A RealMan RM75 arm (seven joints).
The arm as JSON. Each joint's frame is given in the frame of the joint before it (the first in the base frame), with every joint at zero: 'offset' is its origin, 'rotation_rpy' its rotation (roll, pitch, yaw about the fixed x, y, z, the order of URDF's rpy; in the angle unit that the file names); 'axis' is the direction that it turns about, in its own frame. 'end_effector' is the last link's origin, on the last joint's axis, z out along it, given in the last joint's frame.
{
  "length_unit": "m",
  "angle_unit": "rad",
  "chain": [
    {
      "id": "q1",
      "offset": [
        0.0,
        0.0,
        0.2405
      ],
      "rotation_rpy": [
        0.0,
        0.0,
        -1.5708
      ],
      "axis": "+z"
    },
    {
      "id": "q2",
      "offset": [
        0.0,
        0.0,
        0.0
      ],
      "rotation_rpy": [
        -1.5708,
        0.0,
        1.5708
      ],
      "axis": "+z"
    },
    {
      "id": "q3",
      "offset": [
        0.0,
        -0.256,
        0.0
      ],
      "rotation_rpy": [
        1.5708,
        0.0,
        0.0
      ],
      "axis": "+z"
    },
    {
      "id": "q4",
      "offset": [
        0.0,
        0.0,
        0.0
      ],
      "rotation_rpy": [
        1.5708,
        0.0,
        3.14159
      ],
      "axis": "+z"
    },
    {
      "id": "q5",
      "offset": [
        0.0,
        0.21,
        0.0
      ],
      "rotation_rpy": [
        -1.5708,
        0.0,
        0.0
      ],
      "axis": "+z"
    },
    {
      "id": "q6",
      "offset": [
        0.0,
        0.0,
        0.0
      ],
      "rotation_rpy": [
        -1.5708,
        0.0,
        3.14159
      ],
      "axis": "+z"
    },
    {
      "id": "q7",
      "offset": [
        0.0,
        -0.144,
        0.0
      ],
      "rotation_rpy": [
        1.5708,
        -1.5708,
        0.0
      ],
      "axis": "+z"
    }
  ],
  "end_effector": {
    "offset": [
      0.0,
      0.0,
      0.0
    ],
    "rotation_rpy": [
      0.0,
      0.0,
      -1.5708
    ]
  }
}
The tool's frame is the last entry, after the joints.
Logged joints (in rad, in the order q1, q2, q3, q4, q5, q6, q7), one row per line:
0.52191, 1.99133, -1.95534, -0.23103, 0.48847, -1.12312, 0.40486
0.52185, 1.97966, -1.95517, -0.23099, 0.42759, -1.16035, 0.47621
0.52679, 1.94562, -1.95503, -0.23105, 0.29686, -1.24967, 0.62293
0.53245, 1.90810, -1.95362, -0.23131, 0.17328, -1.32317, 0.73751
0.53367, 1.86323, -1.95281, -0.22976, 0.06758, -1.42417, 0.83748
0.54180, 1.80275, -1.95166, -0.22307, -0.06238, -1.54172, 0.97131
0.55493, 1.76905, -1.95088, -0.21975, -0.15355, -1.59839, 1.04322
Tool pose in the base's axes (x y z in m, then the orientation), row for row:
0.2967, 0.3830, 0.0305, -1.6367, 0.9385, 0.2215
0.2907, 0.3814, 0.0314, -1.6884, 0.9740, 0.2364
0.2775, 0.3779, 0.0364, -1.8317, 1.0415, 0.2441
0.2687, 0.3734, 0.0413, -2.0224, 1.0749, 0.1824
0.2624, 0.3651, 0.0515, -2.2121, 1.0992, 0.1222
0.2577, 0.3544, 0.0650, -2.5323, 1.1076, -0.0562
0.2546, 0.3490, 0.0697, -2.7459, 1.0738, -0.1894
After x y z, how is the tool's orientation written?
As angles about the fixed x, y, z axes (roll, pitch, yaw), in radians.
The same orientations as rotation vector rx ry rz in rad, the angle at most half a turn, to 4 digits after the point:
-1.5996, 0.5522, 0.9285
-1.6451, 0.5483, 0.9895
-1.7587, 0.5304, 1.1142
-1.8838, 0.5134, 1.1900
-2.0050, 0.4840, 1.2659
-2.1747, 0.4866, 1.3328
-2.2989, 0.4983, 1.3398

